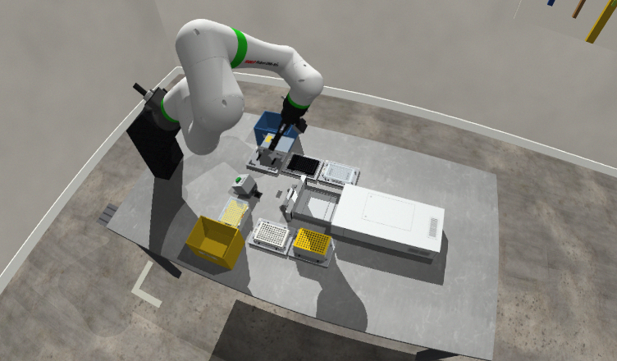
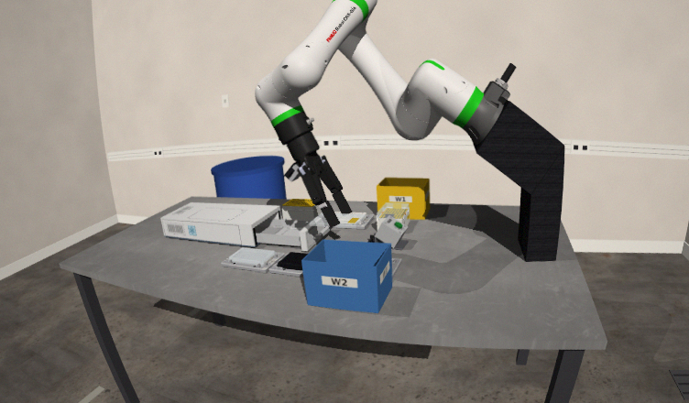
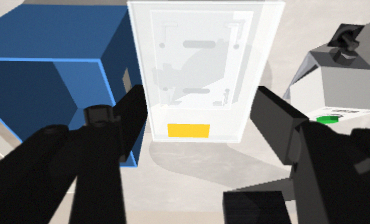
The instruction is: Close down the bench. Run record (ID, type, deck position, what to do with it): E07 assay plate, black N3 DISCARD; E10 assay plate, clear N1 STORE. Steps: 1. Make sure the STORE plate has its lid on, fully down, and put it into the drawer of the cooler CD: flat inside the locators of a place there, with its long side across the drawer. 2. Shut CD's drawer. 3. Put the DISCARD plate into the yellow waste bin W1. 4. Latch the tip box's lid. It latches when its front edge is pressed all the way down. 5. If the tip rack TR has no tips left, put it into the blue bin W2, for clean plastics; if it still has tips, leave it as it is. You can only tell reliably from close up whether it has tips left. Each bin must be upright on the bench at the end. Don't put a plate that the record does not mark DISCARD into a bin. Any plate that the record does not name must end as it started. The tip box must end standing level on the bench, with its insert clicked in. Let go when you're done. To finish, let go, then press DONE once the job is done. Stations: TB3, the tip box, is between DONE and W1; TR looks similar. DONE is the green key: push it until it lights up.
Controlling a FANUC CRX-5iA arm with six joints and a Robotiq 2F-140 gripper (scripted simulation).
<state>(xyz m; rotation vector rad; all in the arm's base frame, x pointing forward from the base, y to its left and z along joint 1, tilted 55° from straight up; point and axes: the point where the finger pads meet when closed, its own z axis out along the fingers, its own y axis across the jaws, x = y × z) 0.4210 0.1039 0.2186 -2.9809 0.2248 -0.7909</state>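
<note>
Now: hand 28 cm short of the clear plate, 4 cm to the left of it and 15 cm above it. Round my hand: clear lid (2 cm below); black assay plate (11 cm ahead, 1 cm to the right, 15 cm below); blue bin W2 (4 cm behind, 16 cm to the left, 13 cm below).
</note>
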